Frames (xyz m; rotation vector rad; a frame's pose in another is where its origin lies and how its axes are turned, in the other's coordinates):
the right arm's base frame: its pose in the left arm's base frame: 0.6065 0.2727 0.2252 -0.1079 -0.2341 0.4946
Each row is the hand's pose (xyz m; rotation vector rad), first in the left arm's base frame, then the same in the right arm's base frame.
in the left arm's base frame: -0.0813 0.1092 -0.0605 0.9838 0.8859 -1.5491
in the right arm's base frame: -0.7223 0.2166 -0.1133 1.1755 0.9394 -2.0848
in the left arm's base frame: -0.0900 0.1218 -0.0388 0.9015 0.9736 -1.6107
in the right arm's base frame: -0.7194 0.2282 -0.0896 1.1056 1.0597 -2.1342
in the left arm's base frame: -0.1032 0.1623 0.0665 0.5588 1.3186 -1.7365
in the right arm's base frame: -0.6905 0.2530 0.0175 0.8148 1.5345 -2.1927
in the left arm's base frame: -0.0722 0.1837 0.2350 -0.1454 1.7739 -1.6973
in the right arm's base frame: -0.6206 0.2308 0.1738 0.1639 2.2049 -1.9783
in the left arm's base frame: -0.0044 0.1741 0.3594 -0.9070 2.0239 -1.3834
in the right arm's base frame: -0.5430 0.1716 0.2769 -0.5600 2.6003 -1.4441
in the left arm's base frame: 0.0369 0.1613 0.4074 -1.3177 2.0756 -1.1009
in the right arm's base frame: -0.5044 0.1339 0.3125 -0.9393 2.6890 -1.0390
